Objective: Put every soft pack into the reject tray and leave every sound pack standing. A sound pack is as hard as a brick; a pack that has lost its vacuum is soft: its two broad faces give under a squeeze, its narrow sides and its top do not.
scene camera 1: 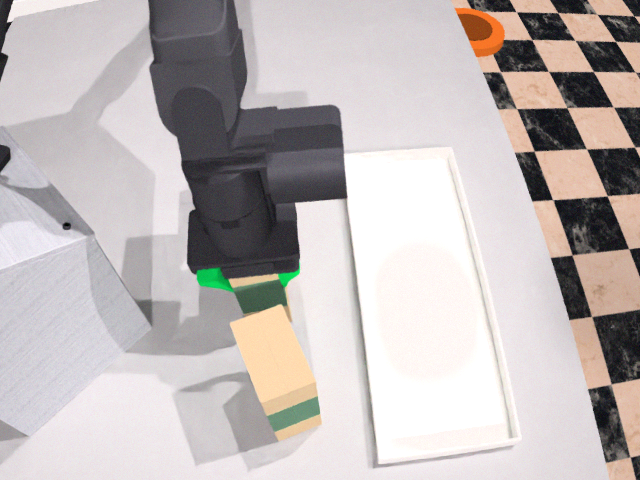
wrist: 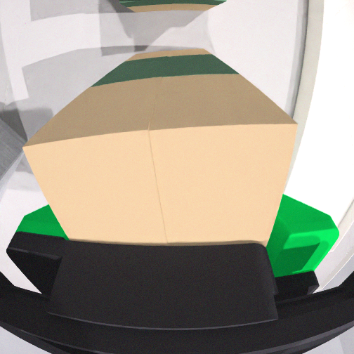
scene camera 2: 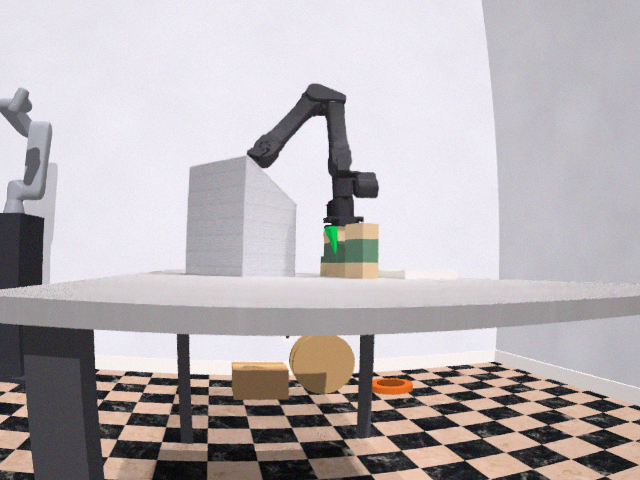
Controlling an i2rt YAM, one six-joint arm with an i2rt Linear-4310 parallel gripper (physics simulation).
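Seen in the pictures: gripper, fingertip midpoint: point(scene camera 1: 259, 284) point(scene camera 2: 344, 253); arm's base at its link origin: point(scene camera 2: 242, 185).
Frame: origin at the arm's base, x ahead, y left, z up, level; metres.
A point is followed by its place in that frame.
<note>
My gripper point(scene camera 1: 252, 277) {x 0.287, y 0.031, z -0.180 m} point(scene camera 2: 338, 238) point(wrist: 169, 225) points down and is shut on a pack point(scene camera 1: 261, 297) {x 0.291, y 0.014, z -0.177 m} point(scene camera 2: 338, 256) {x 0.268, y 0.008, z -0.189 m} point(wrist: 160, 175). The pack is tan with a dark green band and stands upright on the table. In the wrist view the green fingers press its left and right sides, and a thin line runs across its top; I cannot tell whether the sides give. Another upright pack point(scene camera 1: 273, 356) {x 0.321, y -0.079, z -0.107 m} point(scene camera 2: 361, 250) {x 0.312, y -0.116, z -0.176 m} point(wrist: 172, 7) stands in front of it, apart from my fingers. The white reject tray point(scene camera 1: 413, 206) {x 0.457, y 0.187, z -0.244 m} point(scene camera 2: 429, 274) {x 0.487, y -0.131, z -0.234 m} point(wrist: 327, 130) lies to the right in scene camera 1 and holds no pack.
A large grey block point(scene camera 1: 56, 310) {x 0.106, y -0.055, z -0.100 m} point(scene camera 2: 217, 222) {x -0.052, y -0.093, z -0.112 m} with a sloping top stands left of the packs. The table's right edge runs beyond the tray. An orange ring point(scene camera 1: 495, 38) point(scene camera 2: 405, 386), a brown box point(scene camera 2: 260, 382) and a tan disc point(scene camera 2: 325, 359) are on the floor.
</note>
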